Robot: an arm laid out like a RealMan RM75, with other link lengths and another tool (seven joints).
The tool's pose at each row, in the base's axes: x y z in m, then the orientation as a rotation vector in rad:
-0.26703, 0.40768, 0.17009, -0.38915, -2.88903, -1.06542
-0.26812, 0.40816, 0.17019, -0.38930, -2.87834, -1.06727
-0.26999, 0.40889, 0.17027, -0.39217, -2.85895, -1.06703
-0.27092, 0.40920, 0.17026, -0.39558, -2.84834, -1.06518
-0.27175, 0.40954, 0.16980, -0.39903, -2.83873, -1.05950
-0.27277, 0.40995, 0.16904, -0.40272, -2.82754, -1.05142
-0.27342, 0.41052, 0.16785, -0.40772, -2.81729, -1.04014
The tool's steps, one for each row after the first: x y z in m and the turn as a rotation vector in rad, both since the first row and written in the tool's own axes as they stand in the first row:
0.00117, 0.00015, 0.00018, -0.00233, 0.00879, 0.00408
0.00315, 0.00027, 0.00049, -0.00437, 0.02469, 0.01342
0.00412, 0.00026, 0.00065, -0.00444, 0.03315, 0.01981
0.00494, 0.00002, 0.00118, -0.00192, 0.04163, 0.02633
0.00593, -0.00042, 0.00197, 0.00199, 0.05195, 0.03395
0.00654, -0.00091, 0.00321, 0.00809, 0.06171, 0.04238

